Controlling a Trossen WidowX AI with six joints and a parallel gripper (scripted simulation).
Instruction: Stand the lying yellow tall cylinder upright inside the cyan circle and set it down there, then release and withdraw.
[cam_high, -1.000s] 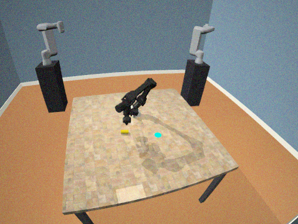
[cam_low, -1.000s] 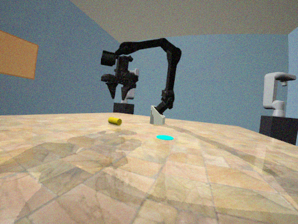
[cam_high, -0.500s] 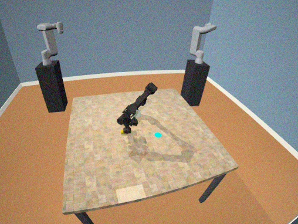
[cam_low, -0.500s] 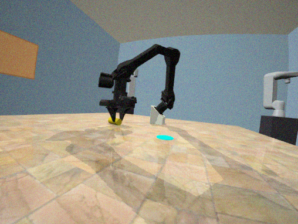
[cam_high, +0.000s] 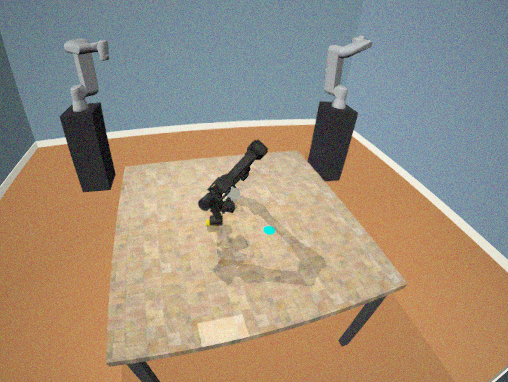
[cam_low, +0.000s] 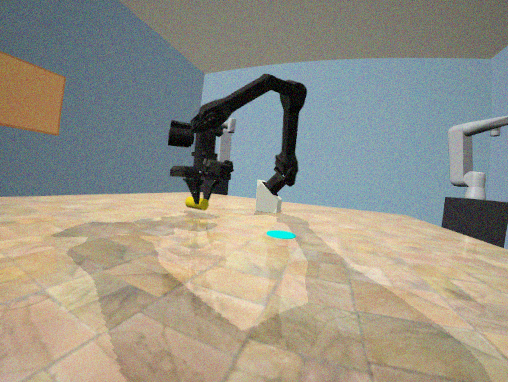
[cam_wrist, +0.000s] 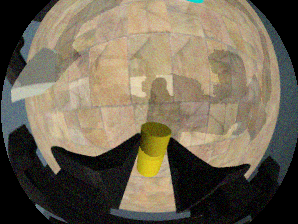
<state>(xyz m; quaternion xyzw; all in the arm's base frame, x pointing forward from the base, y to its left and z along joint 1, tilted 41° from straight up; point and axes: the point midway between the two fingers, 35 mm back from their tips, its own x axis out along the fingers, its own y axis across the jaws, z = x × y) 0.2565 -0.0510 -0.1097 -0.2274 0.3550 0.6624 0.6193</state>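
Now: the cyan circle 6 cm ahead of my gripper tip, 26 cm to the left of it and 3 cm below it. Also, from my gripper tip: yellow cylinder (2 cm to the right).
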